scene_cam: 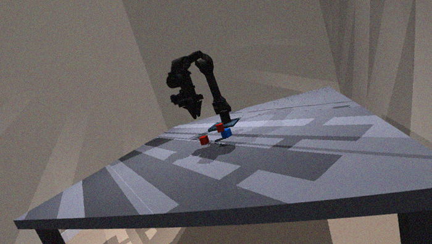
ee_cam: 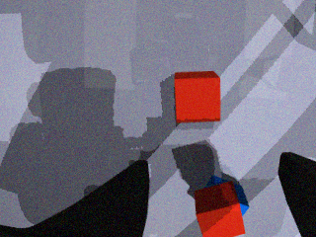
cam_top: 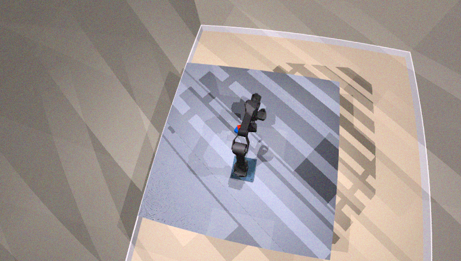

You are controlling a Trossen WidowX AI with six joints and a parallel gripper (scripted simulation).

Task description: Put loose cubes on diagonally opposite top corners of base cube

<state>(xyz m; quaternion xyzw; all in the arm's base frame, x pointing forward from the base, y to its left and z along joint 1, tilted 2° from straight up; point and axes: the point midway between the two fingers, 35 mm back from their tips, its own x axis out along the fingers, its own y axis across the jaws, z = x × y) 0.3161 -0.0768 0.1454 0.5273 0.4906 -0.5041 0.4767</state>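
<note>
The blue cube lies 2 cm behind my gripper tip, 11 cm to the left of it and 11 cm below it.
</note>
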